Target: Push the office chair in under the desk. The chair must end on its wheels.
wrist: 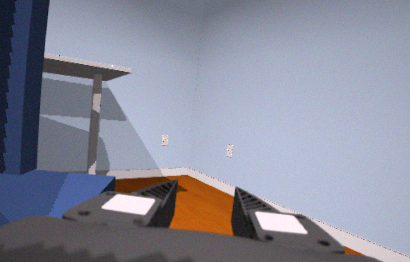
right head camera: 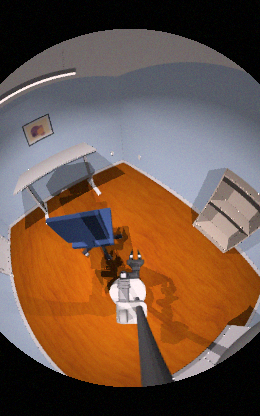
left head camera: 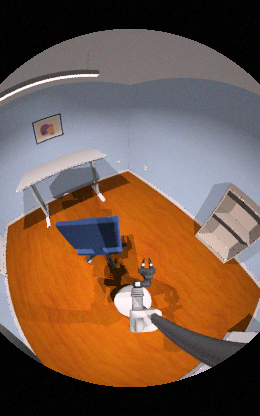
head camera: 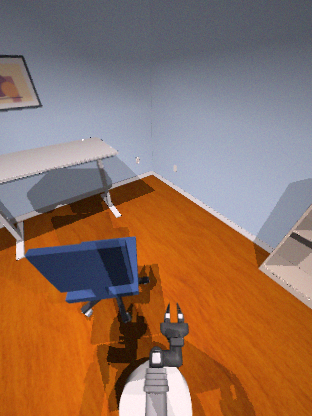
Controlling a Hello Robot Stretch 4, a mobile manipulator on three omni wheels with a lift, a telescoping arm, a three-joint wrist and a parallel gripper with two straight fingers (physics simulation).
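Observation:
A blue office chair (head camera: 85,267) (left head camera: 90,236) (right head camera: 82,229) stands upright on its black wheeled base, out in front of the desk and apart from it. In the wrist view the chair (wrist: 27,192) shows at the left edge. The white desk (head camera: 55,156) (left head camera: 60,166) (right head camera: 55,162) stands against the wall behind the chair; its right end (wrist: 90,68) shows in the wrist view. My gripper (head camera: 174,311) (left head camera: 147,263) (right head camera: 135,256) (wrist: 204,200) is open and empty, to the right of the chair and nearer to me, apart from it. The chair's seat is partly hidden by its backrest.
A beige open shelf unit lies to the right along the wall, its near edge (head camera: 285,284) showing. The desk's right foot (head camera: 114,207) and left foot (head camera: 20,245) stand on the floor. A framed picture (head camera: 17,82) hangs above the desk.

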